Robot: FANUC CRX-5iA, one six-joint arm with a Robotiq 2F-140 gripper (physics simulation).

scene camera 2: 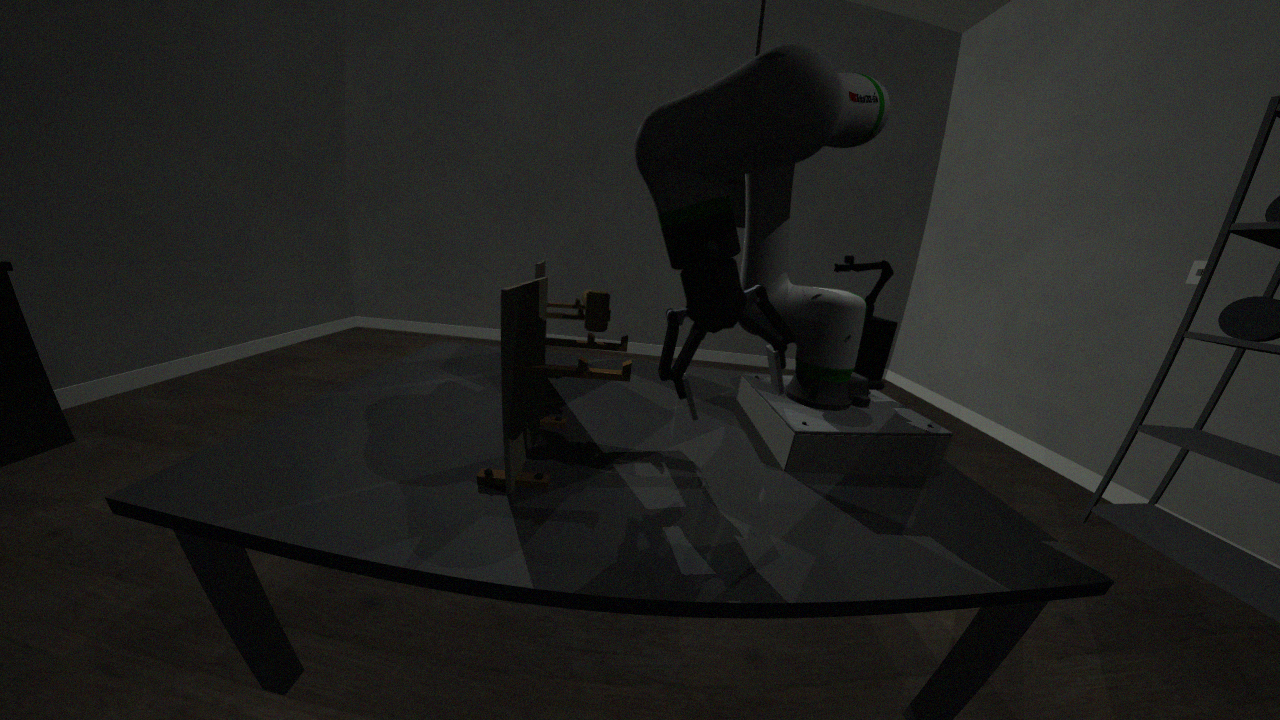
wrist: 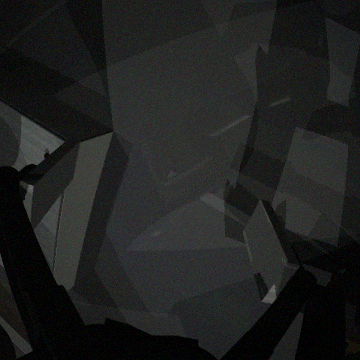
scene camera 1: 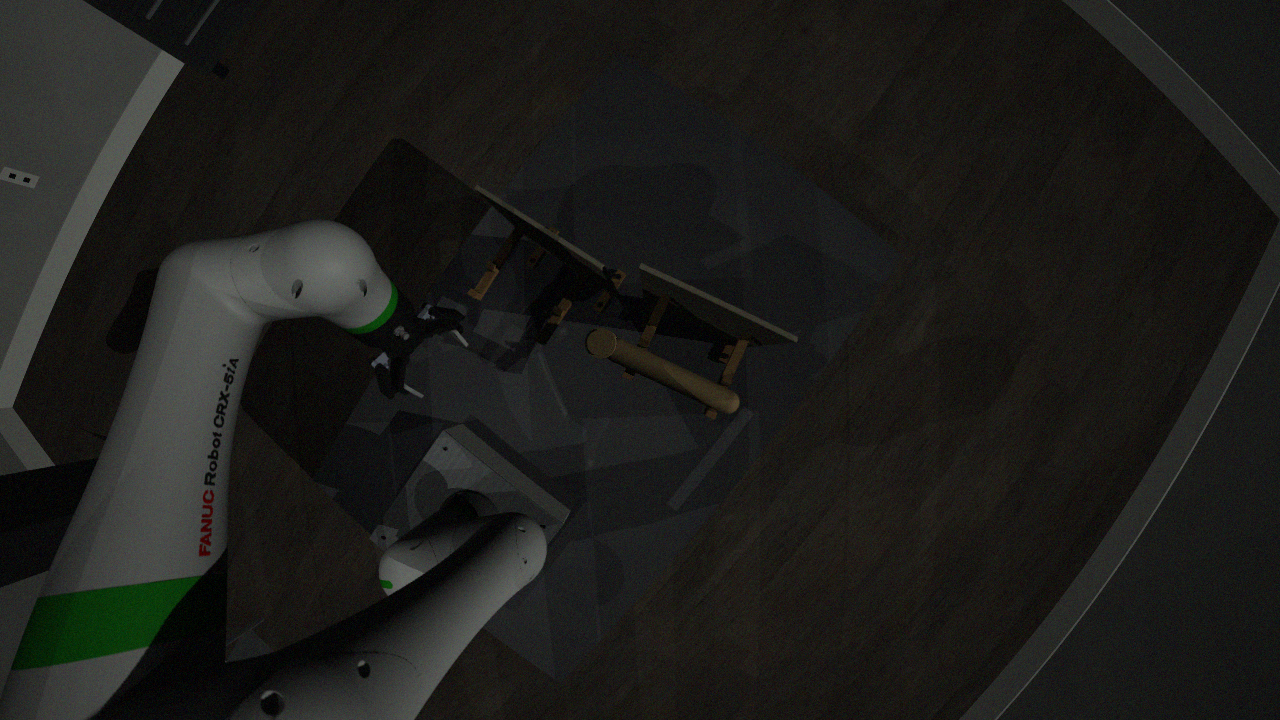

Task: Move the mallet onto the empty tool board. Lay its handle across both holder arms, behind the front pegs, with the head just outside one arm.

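Seen in the pictures: gripper, fingertip midpoint: (scene camera 2: 736, 402) (wrist: 165, 188) (scene camera 1: 440, 366); arm's base, origin of the base link: (scene camera 2: 817, 398).
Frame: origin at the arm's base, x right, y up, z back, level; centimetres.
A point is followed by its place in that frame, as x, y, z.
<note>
The tan mallet (scene camera 1: 675, 376) @[19.3, 16.3, -54.0] (scene camera 2: 597, 310) @[3.7, 14.7, -51.8] lies across the two arms of the second tool board (scene camera 1: 720, 304) @[18.5, 23.1, -66.5], its head outside the arm nearer the empty board. The empty tool board (scene camera 1: 537, 231) @[-13.2, 17.5, -61.8] (scene camera 2: 523, 349) @[-17.1, 11.2, -61.9] stands upright beside it. Its two holder arms stick out toward the robot's side: one arm (scene camera 1: 484, 282) @[-20.4, 10.0, -49.1] (scene camera 2: 608, 368) is nearer scene camera 2, the other arm (scene camera 1: 559, 311) @[-4.2, 11.5, -52.4] nearer the mallet. My gripper (scene camera 1: 439, 365) @[-21.1, 6.6, -29.2] (scene camera 2: 733, 392) @[-21.1, 6.6, -29.2] (wrist: 165, 188) @[-21.1, 6.6, -29.2] is open and empty, apart from both boards, above the table between the empty board and the robot's base. The mallet does not show in the wrist view.
The robot's base block (scene camera 1: 514, 470) @[1.5, -7.2, -13.2] (scene camera 2: 859, 452) @[-17.6, -3.9, -0.2] (wrist: 85, 210) @[-3.1, -7.3, -13.6] stands on the dark glossy table (scene camera 1: 635, 537) @[35.3, -8.8, -15.1] (scene camera 2: 358, 546) @[-37.7, -8.8, -77.6], close to my fingers in the wrist view. The boards stand on small wooden feet (scene camera 2: 512, 479) @[-24.4, -6.8, -61.9]. A shelf rack (scene camera 2: 1208, 445) stands by the right wall.
</note>
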